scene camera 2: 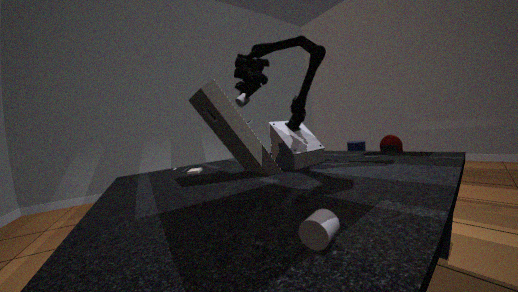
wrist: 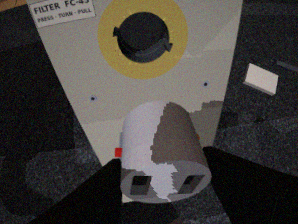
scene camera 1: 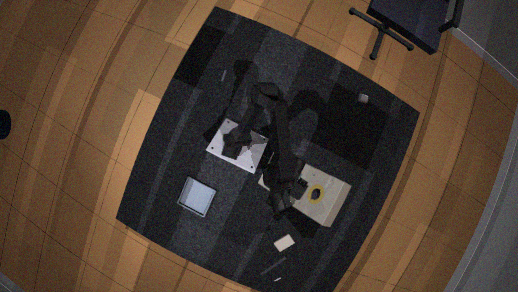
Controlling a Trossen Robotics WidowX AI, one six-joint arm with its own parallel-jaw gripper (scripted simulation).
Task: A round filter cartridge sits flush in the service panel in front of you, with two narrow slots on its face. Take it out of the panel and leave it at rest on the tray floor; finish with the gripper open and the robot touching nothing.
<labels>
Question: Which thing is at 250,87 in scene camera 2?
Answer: The gripper.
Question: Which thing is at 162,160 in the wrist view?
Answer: A round filter cartridge.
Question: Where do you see a service panel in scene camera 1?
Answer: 322,200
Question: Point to a service panel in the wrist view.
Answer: At 108,64
</labels>
